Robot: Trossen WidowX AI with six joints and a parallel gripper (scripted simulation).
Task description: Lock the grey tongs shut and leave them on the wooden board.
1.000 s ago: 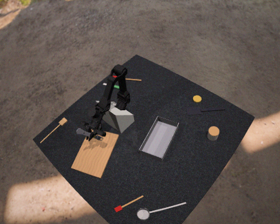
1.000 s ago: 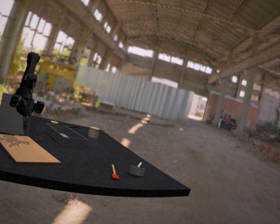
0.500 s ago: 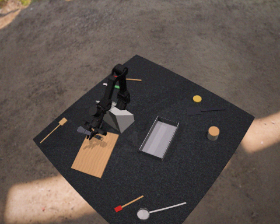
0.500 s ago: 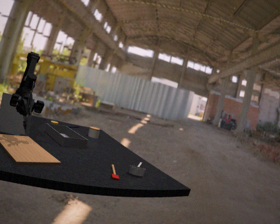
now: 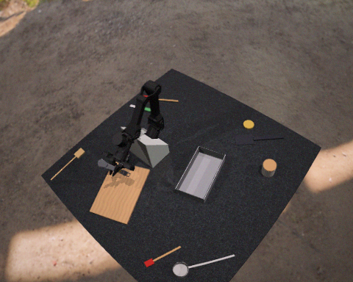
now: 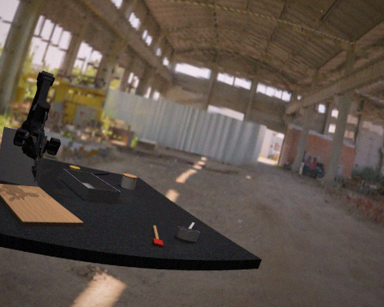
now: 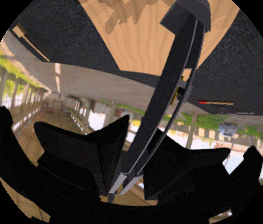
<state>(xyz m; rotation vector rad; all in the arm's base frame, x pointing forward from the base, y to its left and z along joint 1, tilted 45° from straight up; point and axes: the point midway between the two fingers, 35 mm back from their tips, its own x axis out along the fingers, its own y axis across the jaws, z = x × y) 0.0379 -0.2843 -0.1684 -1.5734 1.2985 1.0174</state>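
My gripper tip is 40 mm below the thin grey arm and 30 mm to the right of it. The rest, counted from my gripper tip: green-handled tool (550 mm to the left, 360 mm behind, 170 mm below); then grey roasting tin (350 mm to the left, 310 mm ahead, 150 mm below); then wooden board (170 mm below).
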